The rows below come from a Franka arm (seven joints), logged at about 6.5 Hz.
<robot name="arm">
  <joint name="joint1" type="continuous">
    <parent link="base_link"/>
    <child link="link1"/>
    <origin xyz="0 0 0.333" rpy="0 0 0"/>
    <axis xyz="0 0 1"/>
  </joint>
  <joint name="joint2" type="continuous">
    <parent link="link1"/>
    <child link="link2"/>
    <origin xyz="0 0 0" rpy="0 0 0"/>
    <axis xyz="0 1 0"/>
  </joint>
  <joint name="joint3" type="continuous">
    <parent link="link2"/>
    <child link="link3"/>
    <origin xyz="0 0 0.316" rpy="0 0 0"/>
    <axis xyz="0 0 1"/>
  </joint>
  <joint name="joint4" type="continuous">
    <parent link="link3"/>
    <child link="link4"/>
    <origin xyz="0.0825 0 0" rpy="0 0 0"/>
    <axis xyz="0 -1 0"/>
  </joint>
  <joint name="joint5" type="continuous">
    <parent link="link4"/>
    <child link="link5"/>
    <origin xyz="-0.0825 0 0.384" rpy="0 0 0"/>
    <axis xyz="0 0 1"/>
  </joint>
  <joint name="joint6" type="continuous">
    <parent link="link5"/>
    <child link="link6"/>
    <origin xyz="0 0 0" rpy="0 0 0"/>
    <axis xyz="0 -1 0"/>
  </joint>
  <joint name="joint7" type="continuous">
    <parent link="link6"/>
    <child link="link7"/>
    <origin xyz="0.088 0 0" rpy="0 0 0"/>
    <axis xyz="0 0 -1"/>
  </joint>
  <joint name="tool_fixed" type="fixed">
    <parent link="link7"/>
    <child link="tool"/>
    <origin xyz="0 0 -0.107" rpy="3.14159 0 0"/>
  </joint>
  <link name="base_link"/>
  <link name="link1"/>
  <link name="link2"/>
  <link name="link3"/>
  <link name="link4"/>
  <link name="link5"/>
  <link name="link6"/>
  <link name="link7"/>
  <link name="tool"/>
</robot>
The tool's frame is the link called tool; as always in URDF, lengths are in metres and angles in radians. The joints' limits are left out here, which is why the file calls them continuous.
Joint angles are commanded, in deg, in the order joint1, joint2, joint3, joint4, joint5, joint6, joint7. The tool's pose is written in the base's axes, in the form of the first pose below.
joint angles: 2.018 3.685 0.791 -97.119 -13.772 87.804 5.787
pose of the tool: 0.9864 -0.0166 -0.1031 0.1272 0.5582 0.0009 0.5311
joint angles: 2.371 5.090 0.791 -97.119 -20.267 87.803 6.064
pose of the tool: 0.9768 -0.0093 -0.1090 0.1840 0.5643 -0.0074 0.5210
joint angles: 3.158 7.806 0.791 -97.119 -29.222 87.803 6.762
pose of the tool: 0.9575 0.0045 -0.1201 0.2621 0.5755 -0.0146 0.5010
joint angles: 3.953 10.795 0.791 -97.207 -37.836 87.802 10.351
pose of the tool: 0.9328 -0.0010 -0.1224 0.3389 0.5873 -0.0197 0.4788
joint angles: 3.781 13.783 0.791 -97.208 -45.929 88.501 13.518
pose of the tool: 0.9061 -0.0045 -0.1171 0.4065 0.6002 -0.0314 0.4580
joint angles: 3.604 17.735 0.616 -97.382 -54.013 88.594 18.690
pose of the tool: 0.8728 -0.0167 -0.1123 0.4747 0.6125 -0.0440 0.4260
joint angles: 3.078 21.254 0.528 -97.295 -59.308 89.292 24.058
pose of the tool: 0.8495 -0.0322 -0.0986 0.5173 0.6225 -0.0545 0.3964
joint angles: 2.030 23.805 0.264 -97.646 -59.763 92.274 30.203
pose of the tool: 0.8497 -0.0622 -0.0764 0.5180 0.6282 -0.0646 0.3661
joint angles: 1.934 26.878 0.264 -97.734 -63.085 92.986 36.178
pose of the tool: 0.8340 -0.0785 -0.0568 0.5432 0.6330 -0.0673 0.3360
